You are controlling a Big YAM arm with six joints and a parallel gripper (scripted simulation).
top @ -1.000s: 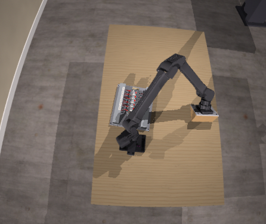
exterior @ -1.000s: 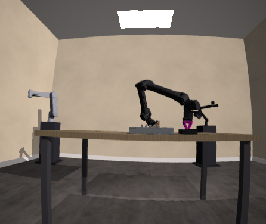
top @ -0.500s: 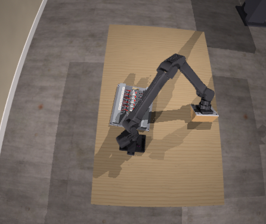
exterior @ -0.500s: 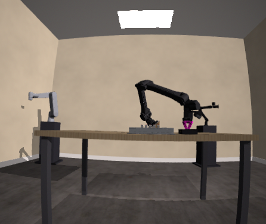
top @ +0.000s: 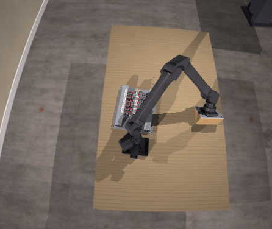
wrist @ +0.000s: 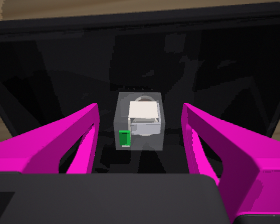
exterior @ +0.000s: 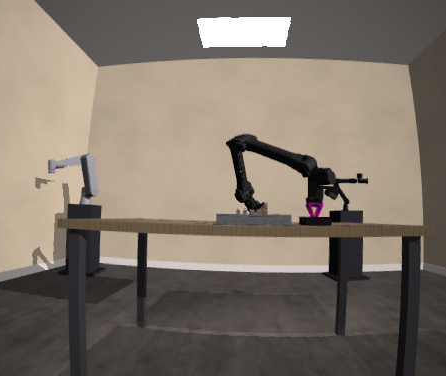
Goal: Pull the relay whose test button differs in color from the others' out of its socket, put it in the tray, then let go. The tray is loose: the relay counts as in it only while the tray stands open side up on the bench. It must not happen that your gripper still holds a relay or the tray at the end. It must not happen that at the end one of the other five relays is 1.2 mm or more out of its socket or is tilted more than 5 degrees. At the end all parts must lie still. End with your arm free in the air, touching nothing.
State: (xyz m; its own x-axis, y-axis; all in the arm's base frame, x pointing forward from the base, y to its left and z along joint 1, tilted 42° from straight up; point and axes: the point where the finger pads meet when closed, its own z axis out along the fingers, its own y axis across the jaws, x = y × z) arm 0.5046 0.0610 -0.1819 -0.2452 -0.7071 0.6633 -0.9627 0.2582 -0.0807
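My gripper is now right at the relay. Also, from my hand: black tray (1 cm below).
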